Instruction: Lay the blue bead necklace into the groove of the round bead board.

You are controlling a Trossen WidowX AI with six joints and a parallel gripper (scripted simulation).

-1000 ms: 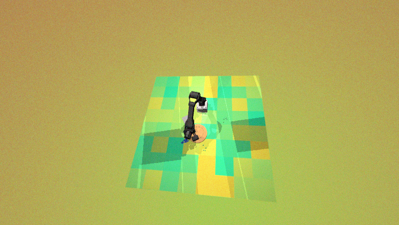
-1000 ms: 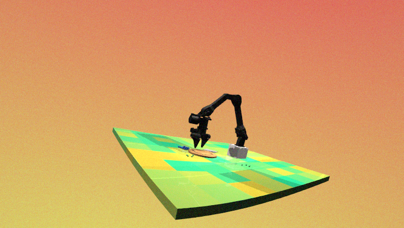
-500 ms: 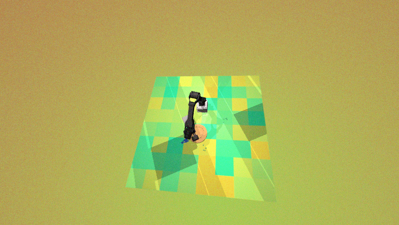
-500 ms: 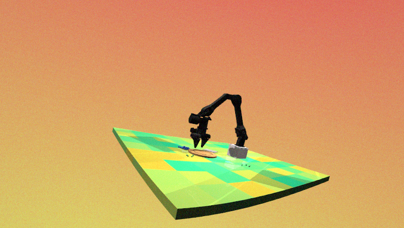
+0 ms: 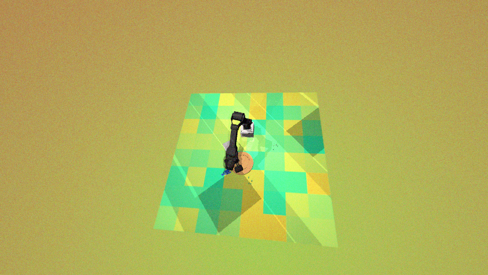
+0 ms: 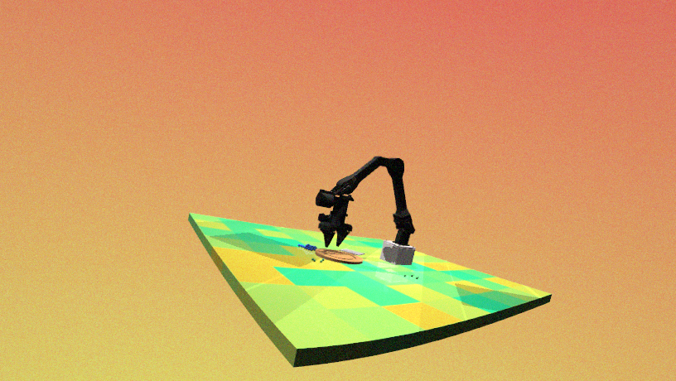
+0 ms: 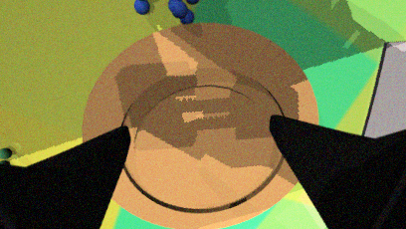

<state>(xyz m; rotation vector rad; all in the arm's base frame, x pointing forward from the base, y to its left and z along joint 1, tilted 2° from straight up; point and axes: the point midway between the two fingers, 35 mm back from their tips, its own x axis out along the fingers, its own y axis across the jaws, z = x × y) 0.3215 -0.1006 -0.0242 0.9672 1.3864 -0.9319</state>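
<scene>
Now: gripper tip 40 mm to the right of the round bead board, 30 mm above it and 20 mm past it. The rest, counted from my gripper tip: flat grey piece: 190 mm behind, 70 mm to the right, 30 mm below.
</scene>
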